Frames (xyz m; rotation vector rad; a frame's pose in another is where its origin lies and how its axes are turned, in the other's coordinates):
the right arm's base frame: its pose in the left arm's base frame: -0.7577 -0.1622 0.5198 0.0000 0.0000 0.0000
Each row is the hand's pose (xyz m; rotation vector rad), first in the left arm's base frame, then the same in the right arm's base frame.
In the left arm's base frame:
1: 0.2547 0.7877 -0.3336 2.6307 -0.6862 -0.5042
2: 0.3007 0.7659 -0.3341 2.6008 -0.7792 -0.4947
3: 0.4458 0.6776 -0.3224 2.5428 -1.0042 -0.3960
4: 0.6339 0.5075 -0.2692 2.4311 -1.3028 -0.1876
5: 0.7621 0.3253 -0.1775 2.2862 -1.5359 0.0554
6: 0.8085 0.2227 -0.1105 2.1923 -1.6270 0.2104
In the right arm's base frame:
1: 1.0124 0.9499 -0.8534 2.6307 -0.6862 -0.5042
2: 1.0584 0.9281 -0.8539 2.6008 -0.7792 -0.4947
3: 1.2035 0.8398 -0.8422 2.5428 -1.0042 -0.3960
4: 1.3916 0.6697 -0.7890 2.4311 -1.3028 -0.1876
5: 1.5198 0.4875 -0.6973 2.2862 -1.5359 0.0554
6: 1.5662 0.3849 -0.6303 2.1923 -1.6270 0.2104

